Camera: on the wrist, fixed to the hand. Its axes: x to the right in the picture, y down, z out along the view.
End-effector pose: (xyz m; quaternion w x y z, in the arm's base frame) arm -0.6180 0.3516 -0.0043 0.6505 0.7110 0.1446 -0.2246
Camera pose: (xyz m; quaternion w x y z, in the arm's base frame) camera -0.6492 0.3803 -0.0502 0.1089 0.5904 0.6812 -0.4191
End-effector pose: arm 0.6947 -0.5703 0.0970 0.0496 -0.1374 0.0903 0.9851
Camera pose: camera 0.7132 -0.5180 0.0684 0.6771 -0.3998 0.1968 0.5856
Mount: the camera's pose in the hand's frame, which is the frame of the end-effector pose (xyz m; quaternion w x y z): -0.0059 -0.0582 -0.0219 0.6832 0.2142 0.2620 -0.6471
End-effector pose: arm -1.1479 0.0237 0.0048 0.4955 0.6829 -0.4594 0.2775
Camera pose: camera -1.0962 0.0512 -0.0169 0.4922 0.7973 0.3173 0.1463
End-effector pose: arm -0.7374 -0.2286 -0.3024 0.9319 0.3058 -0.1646 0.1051
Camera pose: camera -0.7203 -0.2620 -0.3524 0.6823 0.4875 0.3521 -0.4158
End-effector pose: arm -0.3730 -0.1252 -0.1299 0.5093 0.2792 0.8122 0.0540
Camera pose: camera -0.4131 -0.1727 -0.1364 0.1103 -0.2399 0.8806 -0.3935
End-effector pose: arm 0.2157 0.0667 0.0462 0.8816 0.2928 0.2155 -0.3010
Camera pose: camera 0.1687 0.0456 0.0109 0.2884 0.3283 0.5032 -0.7456
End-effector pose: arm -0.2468 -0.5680 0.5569 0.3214 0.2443 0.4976 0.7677
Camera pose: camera -0.2435 -0.5683 0.4945 0.5337 -0.2874 0.7467 0.2739
